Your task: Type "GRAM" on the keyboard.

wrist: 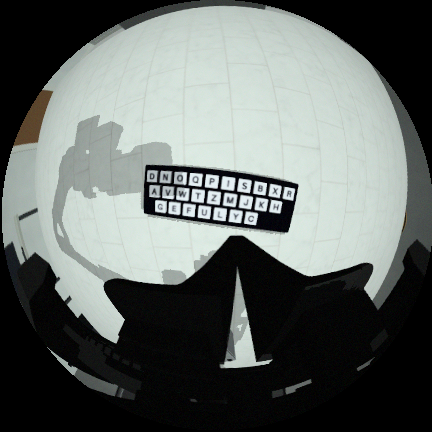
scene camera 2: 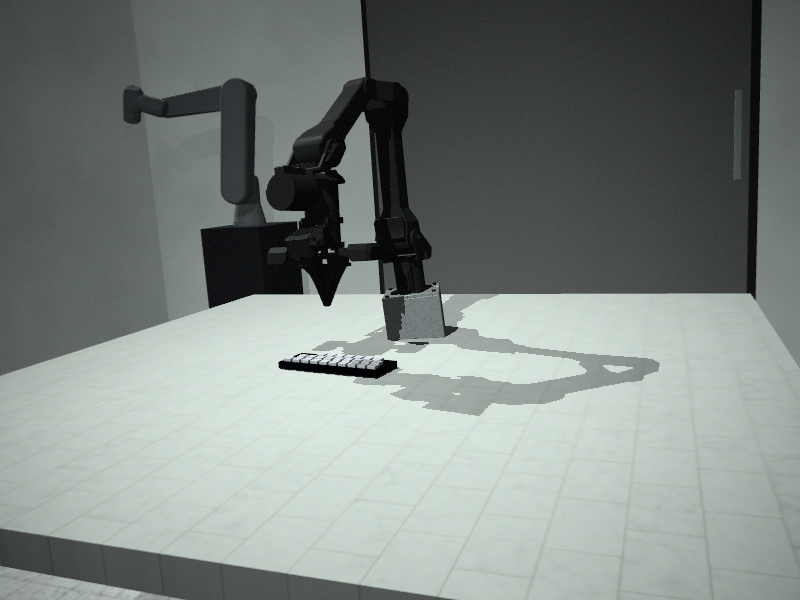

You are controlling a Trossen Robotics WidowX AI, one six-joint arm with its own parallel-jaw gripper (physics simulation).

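Where they show: gripper, between the fingertips: [wrist: 235, 241] [scene camera 2: 327, 306]; arm's base, origin of its link: [scene camera 2: 411, 290].
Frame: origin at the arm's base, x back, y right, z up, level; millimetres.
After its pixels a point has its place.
A black keyboard [scene camera 2: 336, 370] {x -309, y 6, z -78 mm} [wrist: 272, 220] {x -248, y 94, z -73 mm} with white letter keys lies flat on the table. In the wrist view its top row reads D N O Q P I S B X R, the middle row A V W T Z M J K H, the bottom row G E F U L Y C. The G key [wrist: 160, 206] {x -263, y -46, z -67 mm} is at the left end of the bottom row, the A key [wrist: 154, 191] {x -282, y -53, z -67 mm} at the left of the middle row, the R key [wrist: 289, 193] {x -284, y 111, z -67 mm} at the top right, the M key [wrist: 230, 200] {x -272, y 40, z -67 mm} mid-row. My gripper [scene camera 2: 326, 304] {x -262, y 41, z 18 mm} [wrist: 235, 241] {x -262, y 41, z 18 mm} is shut and empty, pointing down, well above the table and apart from the keyboard.
The white tiled table [scene camera 2: 323, 477] {x -666, y -174, z -85 mm} [wrist: 210, 110] {x -388, y 13, z -85 mm} carries my arm's grey base block [scene camera 2: 423, 315] {x -44, y -41, z -40 mm} behind the keyboard. The arm's shadow falls on the table. A second grey arm [scene camera 2: 237, 142] stands on a dark pedestal [scene camera 2: 232, 268] beyond the back left.
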